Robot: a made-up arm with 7 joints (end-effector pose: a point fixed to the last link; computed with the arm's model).
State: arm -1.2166 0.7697 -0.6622 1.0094 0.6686 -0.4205 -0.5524
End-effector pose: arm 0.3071 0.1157 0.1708 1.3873 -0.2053 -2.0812
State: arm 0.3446 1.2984 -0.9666 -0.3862 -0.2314 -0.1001 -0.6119
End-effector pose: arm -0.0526 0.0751 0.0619 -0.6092 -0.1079 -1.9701
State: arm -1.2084 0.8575 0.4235 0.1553 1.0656 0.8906 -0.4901
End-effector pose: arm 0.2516 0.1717 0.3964 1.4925 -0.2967 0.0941
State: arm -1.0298 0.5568 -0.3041 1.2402 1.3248 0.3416 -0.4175
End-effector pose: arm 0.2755 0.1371 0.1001 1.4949 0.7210 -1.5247
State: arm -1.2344 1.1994 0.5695 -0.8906 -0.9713 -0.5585 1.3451
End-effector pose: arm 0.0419 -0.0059 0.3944 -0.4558 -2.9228 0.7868
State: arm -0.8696 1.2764 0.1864 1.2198 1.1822 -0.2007 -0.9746
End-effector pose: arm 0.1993 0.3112 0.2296 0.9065 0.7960 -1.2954
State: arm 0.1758 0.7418 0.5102 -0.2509 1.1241 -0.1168 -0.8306
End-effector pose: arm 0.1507 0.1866 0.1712 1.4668 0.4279 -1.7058
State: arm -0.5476 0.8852 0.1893 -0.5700 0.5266 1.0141 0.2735
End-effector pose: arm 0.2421 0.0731 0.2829 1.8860 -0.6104 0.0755
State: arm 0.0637 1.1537 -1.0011 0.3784 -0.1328 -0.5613 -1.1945
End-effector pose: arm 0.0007 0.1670 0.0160 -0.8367 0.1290 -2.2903
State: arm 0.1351 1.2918 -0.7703 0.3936 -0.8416 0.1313 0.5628
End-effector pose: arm 0.0095 0.1893 0.0106 1.0350 0.4564 -0.6916
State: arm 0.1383 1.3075 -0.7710 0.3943 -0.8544 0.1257 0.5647
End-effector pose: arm 0.0095 0.1928 0.0126 1.0447 0.4595 -0.6832
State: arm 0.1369 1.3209 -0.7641 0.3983 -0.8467 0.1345 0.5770
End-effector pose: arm 0.0112 0.1973 0.0141 1.0788 0.4676 -0.6805
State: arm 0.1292 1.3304 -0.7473 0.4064 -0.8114 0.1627 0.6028
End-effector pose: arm 0.0152 0.2029 0.0147 1.1449 0.4821 -0.6847
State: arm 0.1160 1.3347 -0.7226 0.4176 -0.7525 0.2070 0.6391
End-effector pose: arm 0.0209 0.2093 0.0147 1.2368 0.5014 -0.6929
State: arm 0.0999 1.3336 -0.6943 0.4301 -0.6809 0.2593 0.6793
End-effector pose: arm 0.0274 0.2156 0.0142 1.3401 0.5223 -0.7009
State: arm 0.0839 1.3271 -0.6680 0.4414 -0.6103 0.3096 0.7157
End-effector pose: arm 0.0335 0.2206 0.0135 1.4352 0.5411 -0.7066
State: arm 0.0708 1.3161 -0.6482 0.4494 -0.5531 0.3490 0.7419
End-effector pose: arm 0.0381 0.2233 0.0123 1.5040 0.5541 -0.7108
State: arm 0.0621 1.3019 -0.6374 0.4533 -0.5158 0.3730 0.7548
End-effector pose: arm 0.0406 0.2230 0.0106 1.5373 0.5597 -0.7162
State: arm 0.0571 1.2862 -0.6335 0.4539 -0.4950 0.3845 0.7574
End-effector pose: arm 0.0414 0.2206 0.0084 1.5425 0.5592 -0.7231
